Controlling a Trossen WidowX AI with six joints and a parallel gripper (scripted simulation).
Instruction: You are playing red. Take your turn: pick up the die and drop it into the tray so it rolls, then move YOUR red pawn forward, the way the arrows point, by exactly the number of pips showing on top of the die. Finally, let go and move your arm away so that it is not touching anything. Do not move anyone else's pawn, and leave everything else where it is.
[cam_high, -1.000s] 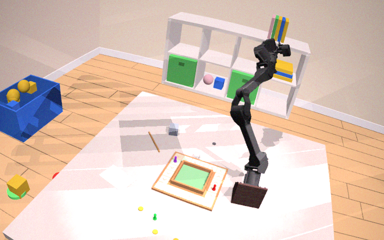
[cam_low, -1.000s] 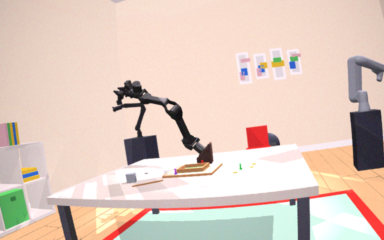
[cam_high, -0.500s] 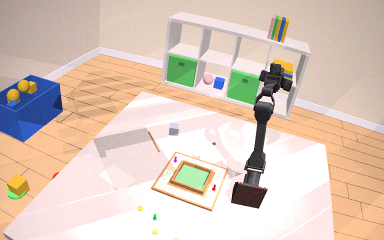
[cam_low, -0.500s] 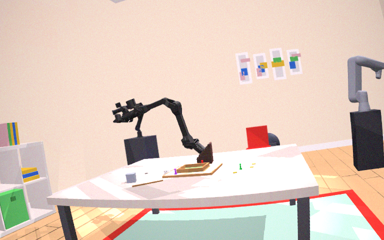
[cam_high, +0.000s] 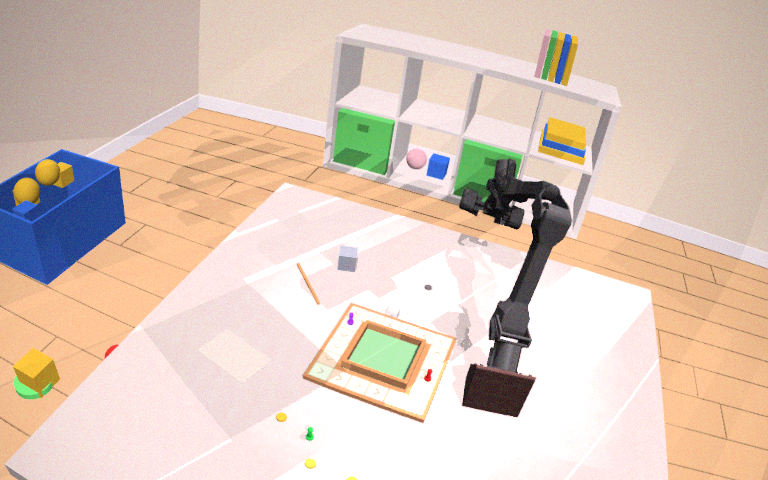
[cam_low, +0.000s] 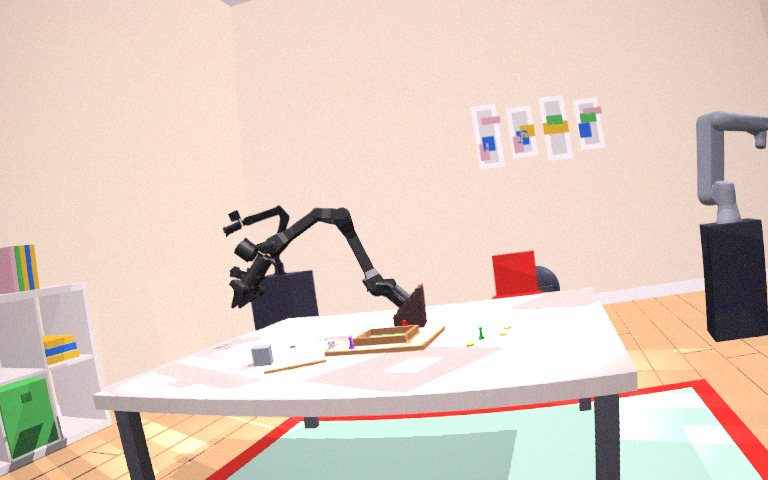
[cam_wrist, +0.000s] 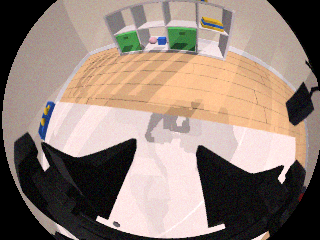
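My gripper tip is 11 cm short of the white die, 41 cm to the right of it and 12 cm above it. From my gripper tip the other things lie so: pencil 35 cm ahead, 42 cm to the left, 13 cm below; then purple pawn 18 cm ahead, 51 cm to the left, 10 cm below; then grey cube 30 cm ahead, 29 cm to the left, 10 cm below.
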